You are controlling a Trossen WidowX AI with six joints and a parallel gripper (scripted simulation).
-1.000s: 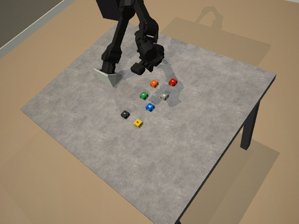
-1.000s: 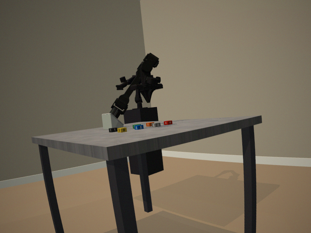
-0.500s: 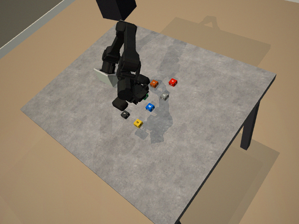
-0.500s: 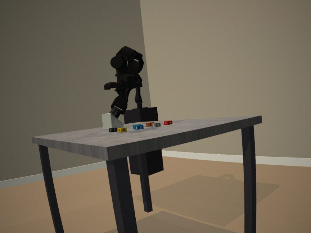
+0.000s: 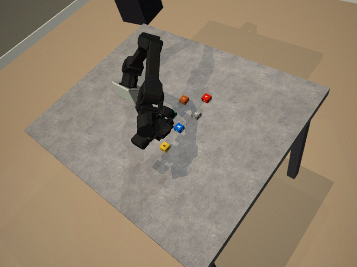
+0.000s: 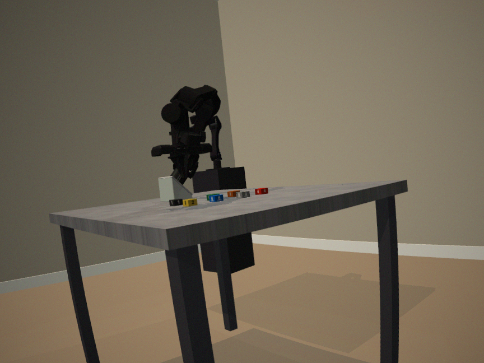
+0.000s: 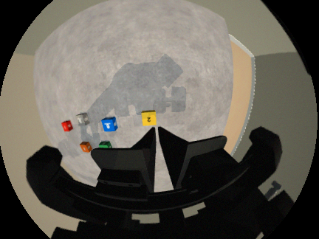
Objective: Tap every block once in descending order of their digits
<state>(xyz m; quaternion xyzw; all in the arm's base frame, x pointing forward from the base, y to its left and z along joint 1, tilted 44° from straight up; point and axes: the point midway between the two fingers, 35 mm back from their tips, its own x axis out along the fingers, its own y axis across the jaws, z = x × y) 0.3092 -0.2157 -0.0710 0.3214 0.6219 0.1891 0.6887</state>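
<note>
Right now my gripper tip is 10 mm to the right of the yellow block and 70 mm above it. Round my gripper tip: black block (100 mm behind, 30 mm to the left, 70 mm below); then green block (70 mm behind, 170 mm to the left, 70 mm below); then blue block (120 mm to the left, 70 mm below).
</note>
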